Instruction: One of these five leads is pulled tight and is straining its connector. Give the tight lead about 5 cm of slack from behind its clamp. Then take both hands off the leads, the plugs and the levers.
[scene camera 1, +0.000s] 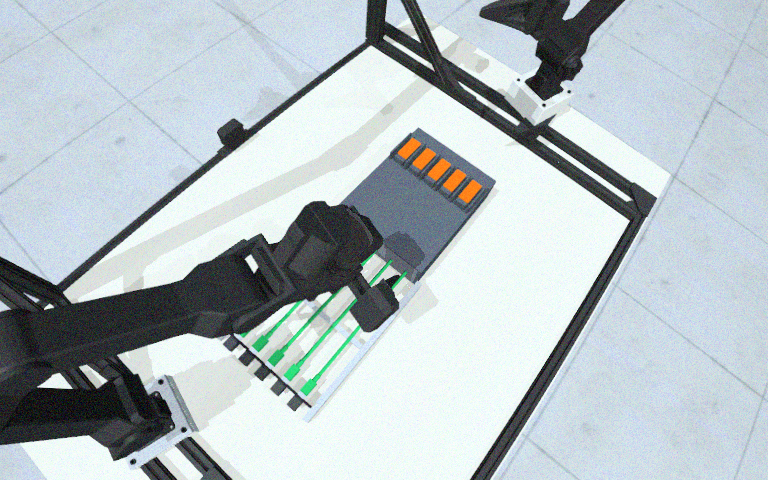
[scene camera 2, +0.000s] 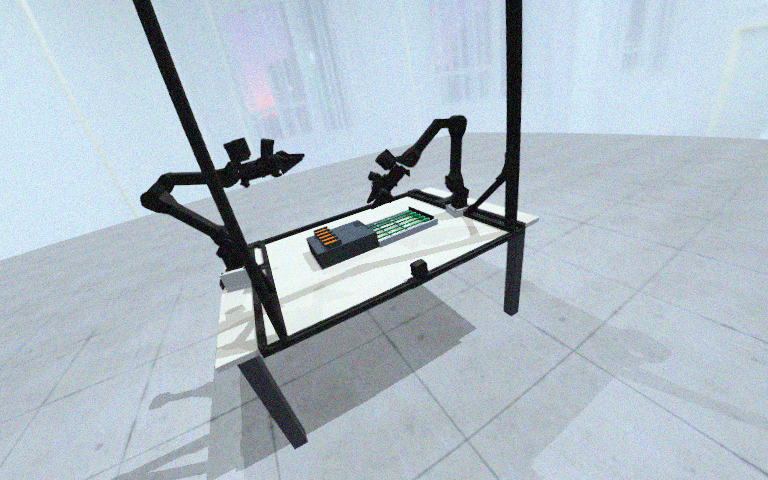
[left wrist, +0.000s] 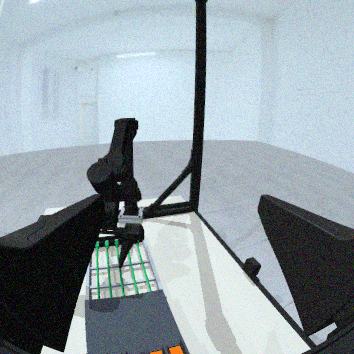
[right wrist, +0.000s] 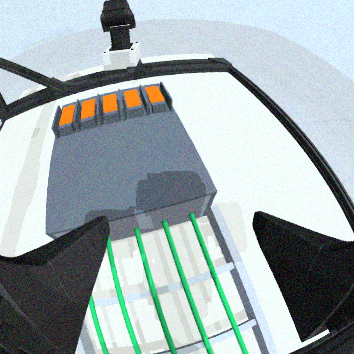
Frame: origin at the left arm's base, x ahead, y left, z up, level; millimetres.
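Where they show: left gripper, fingertip midpoint: (scene camera 2: 303, 156) (left wrist: 184, 203); right gripper, fingertip midpoint: (scene camera 1: 380, 254) (scene camera 2: 369, 205) (left wrist: 101, 265) (right wrist: 182, 222); left arm's base, origin of the base link: (scene camera 1: 543, 86) (scene camera 2: 236, 265) (right wrist: 120, 46); right arm's base, origin of the base link: (scene camera 1: 147, 420) (scene camera 2: 459, 205) (left wrist: 131, 211).
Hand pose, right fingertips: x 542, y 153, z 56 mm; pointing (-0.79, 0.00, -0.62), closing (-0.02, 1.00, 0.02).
Things, the pixels of their top centre, and the offset from my right fingertips. "pt": a spot on its surface instead.
- dark grey box, middle of its top: (right wrist: 110, 119) (scene camera 1: 421, 186) (left wrist: 131, 338) (scene camera 2: 338, 230) dy -81, dx -147, dz -44 mm
- small black block, surface spot: (scene camera 1: 231, 133) (scene camera 2: 418, 261) (left wrist: 248, 262) pt dy -392, dx +79, dz -82 mm
Five green leads (scene camera 1: 338, 354) (left wrist: 110, 265) (right wrist: 150, 280) run from a dark grey box (scene camera 1: 390, 195) (scene camera 2: 351, 240) (left wrist: 130, 320) (right wrist: 120, 160) to green plugs (scene camera 1: 308, 387) at a black strip. Several orange levers (scene camera 1: 439, 169) (scene camera 2: 325, 236) (left wrist: 176, 350) (right wrist: 110, 103) sit in a row at the box's far end. All leads look nearly straight; I cannot tell which is tight. My right gripper (right wrist: 182, 222) is open and empty above the leads near the box; its arm hides part of them in scene camera 1. My left gripper (left wrist: 184, 203) is open and empty, raised away from the box.
A pale frame (scene camera 1: 363, 350) (right wrist: 243, 282) with crossbars surrounds the leads. A black rail (scene camera 1: 317, 86) edges the table and carries a small black block (scene camera 1: 231, 133) (scene camera 2: 419, 268) (left wrist: 252, 266). Tall black posts (scene camera 2: 513, 113) (left wrist: 200, 100) rise from the table's corners.
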